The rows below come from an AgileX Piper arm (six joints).
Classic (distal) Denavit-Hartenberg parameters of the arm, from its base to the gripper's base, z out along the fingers. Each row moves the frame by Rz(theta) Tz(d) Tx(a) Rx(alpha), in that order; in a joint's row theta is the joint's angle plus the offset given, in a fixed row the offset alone. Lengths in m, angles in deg.
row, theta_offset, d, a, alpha
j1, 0, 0.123, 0, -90
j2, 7.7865, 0, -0.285, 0
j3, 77.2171, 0, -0.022, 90
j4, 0, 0.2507, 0, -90
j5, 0, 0, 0, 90
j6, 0, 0.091, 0, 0
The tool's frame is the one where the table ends.
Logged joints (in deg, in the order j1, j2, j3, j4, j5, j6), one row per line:
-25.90, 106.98, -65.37, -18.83, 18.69, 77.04
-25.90, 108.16, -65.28, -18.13, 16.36, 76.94
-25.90, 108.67, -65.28, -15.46, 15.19, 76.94
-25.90, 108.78, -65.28, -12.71, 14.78, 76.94
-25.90, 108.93, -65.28, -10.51, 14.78, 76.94
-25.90, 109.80, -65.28, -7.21, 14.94, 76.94
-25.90, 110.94, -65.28, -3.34, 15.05, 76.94
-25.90, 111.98, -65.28, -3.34, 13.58, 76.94
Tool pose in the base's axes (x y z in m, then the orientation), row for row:
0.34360, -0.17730, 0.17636, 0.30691, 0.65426, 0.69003, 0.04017
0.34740, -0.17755, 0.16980, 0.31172, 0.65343, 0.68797, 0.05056
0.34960, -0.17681, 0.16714, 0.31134, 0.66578, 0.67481, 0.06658
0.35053, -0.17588, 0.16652, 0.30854, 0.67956, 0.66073, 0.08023
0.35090, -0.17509, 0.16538, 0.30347, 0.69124, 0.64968, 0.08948
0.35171, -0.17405, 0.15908, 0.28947, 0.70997, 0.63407, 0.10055
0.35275, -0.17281, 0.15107, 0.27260, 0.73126, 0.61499, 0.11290
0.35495, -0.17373, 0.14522, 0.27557, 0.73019, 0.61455, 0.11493
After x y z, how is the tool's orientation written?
As a quaternion, w x y z.
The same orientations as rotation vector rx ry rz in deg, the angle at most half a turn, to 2 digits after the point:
99.17, 104.59, 6.09
98.80, 104.03, 7.65
100.69, 102.06, 10.07
102.92, 100.07, 12.15
104.95, 98.64, 13.59
108.55, 96.94, 15.37
112.76, 94.83, 17.41
112.43, 94.62, 17.70

